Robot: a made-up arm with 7 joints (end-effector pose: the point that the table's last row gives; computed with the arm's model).
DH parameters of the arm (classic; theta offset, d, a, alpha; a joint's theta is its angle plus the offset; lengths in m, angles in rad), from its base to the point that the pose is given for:
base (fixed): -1.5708 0.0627 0 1.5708
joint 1: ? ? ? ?
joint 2: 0 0.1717 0.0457 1.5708
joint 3: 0 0.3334 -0.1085 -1.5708
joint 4: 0 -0.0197 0.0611 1.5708
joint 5: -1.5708 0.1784 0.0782 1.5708
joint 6: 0 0.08 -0.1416 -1.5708
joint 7: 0 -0.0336 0.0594 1.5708
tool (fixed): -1.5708 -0.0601 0 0
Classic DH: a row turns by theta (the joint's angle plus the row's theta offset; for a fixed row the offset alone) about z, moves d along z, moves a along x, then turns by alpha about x.
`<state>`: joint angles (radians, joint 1 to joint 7).
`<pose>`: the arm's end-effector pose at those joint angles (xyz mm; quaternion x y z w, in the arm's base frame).
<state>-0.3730 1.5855 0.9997 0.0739 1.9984 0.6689 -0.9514</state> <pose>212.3 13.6 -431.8 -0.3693 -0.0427 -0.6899 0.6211</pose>
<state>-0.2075 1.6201 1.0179 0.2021 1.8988 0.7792 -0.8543</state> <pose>229.9 -84.5 -402.5 -0.4175 -0.1098 -0.6864 0.5852</pose>
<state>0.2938 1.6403 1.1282 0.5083 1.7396 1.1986 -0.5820</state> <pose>230.7 -317.6 -230.2 -0.5836 -0.1727 -0.6586 0.4426</pose>
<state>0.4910 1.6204 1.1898 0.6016 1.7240 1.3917 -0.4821</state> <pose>215.5 -375.8 -136.6 -0.6369 -0.1541 -0.6580 0.3709</pose>
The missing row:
joint 1: -1.5708 -0.0647 0.0295 -1.5708
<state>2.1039 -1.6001 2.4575 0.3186 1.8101 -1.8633 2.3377</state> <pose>146.4 718.1 45.6 0.3197 0.7893 -0.4977 0.1650</pose>
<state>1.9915 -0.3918 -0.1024 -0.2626 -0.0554 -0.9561 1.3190</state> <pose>-501.8 360.4 144.5 0.8229 -0.1555 0.5258 0.1489</pose>
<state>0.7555 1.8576 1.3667 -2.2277 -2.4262 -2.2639 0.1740</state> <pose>25.0 -52.2 -179.5 0.8297 0.4725 -0.2861 0.0803</pose>
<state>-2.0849 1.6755 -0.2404 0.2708 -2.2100 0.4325 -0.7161</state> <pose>165.4 511.2 82.0 -0.0789 0.8136 -0.3512 0.4566</pose>
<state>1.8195 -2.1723 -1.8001 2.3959 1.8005 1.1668 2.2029</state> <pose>222.0 314.5 387.7 0.0105 -0.8479 0.2045 0.4889</pose>
